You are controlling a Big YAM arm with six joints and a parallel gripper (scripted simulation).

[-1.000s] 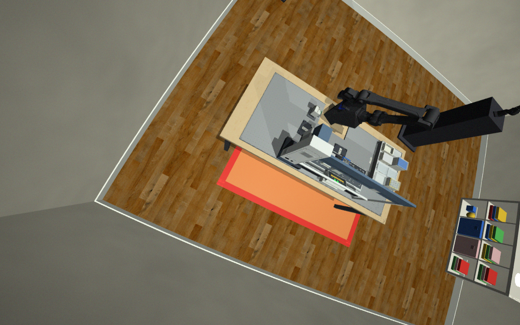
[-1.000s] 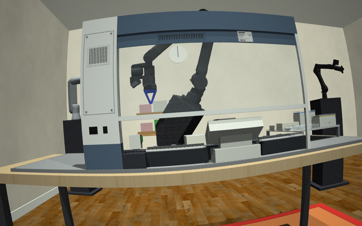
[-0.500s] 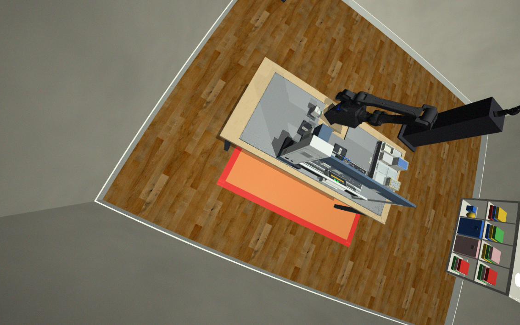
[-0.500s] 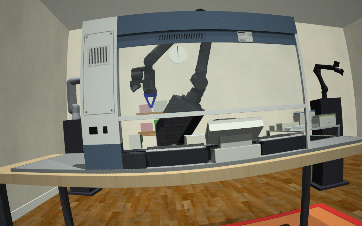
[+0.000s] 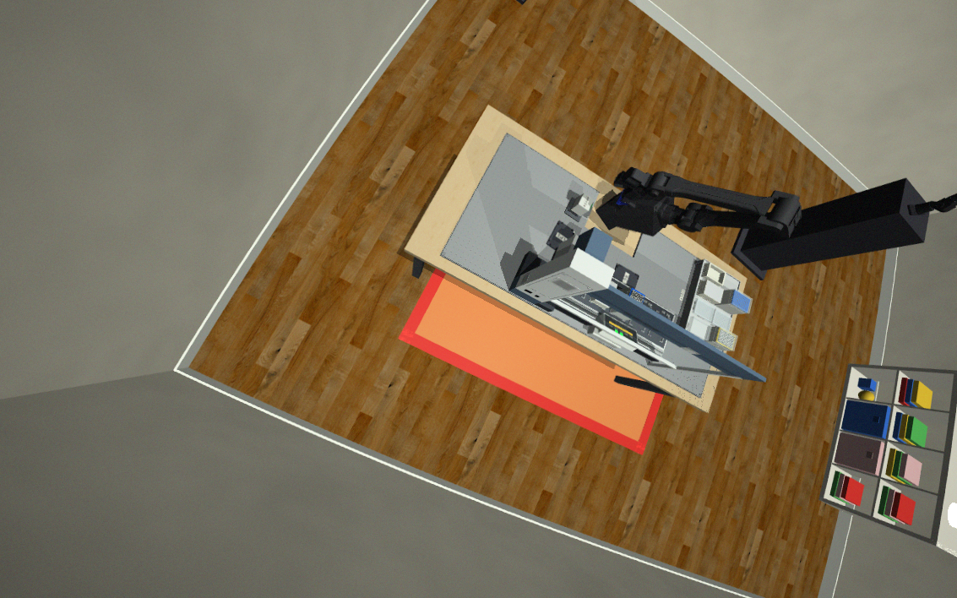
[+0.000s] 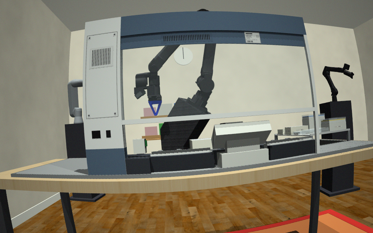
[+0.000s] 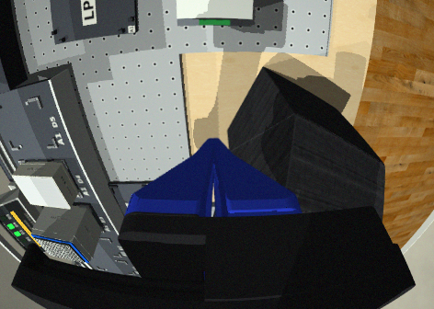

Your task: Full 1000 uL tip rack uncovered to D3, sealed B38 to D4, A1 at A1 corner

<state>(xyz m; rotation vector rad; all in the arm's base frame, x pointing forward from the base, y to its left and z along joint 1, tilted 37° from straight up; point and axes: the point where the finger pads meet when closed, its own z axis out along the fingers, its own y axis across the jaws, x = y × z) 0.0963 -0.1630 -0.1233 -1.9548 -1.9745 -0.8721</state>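
Now: hand 60 mm to the left of the green button and 150 mm above it. Round my hand: dark pad: 190 mm ahead, 80 mm to the right, 220 mm below; white ready button block: 10 mm ahead, 70 mm to the right, 160 mm below; blue tip rack: 290 mm ahead, 340 mm to the left, 100 mm below.
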